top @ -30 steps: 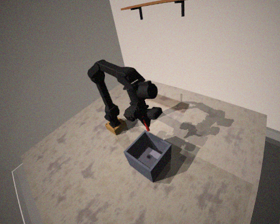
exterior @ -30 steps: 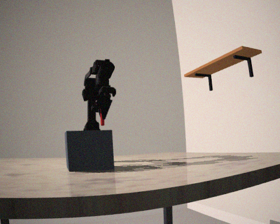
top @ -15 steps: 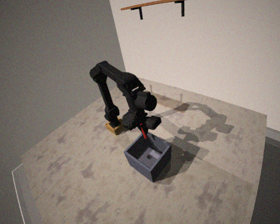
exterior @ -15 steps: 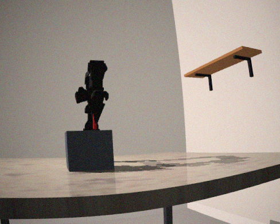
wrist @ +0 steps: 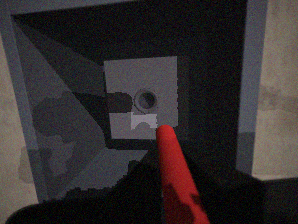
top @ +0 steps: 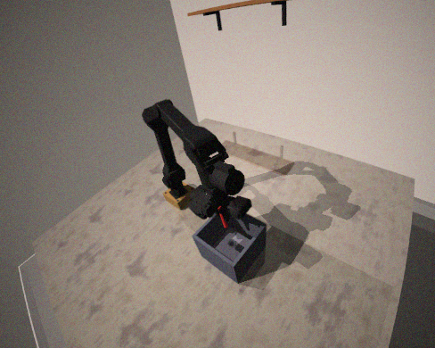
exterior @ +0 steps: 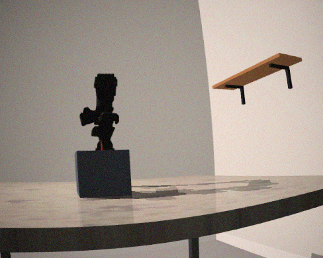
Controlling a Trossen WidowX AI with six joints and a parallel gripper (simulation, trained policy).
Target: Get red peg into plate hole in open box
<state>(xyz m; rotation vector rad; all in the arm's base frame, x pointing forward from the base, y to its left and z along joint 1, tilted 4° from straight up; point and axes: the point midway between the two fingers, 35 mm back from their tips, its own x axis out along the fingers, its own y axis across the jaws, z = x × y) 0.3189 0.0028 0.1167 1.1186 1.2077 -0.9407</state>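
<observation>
Now: gripper tip 3 cm short of the grey plate, 1 cm to the left of it and 10 cm above it. The rest, counted from my gripper tip: red peg 2 cm above.
</observation>
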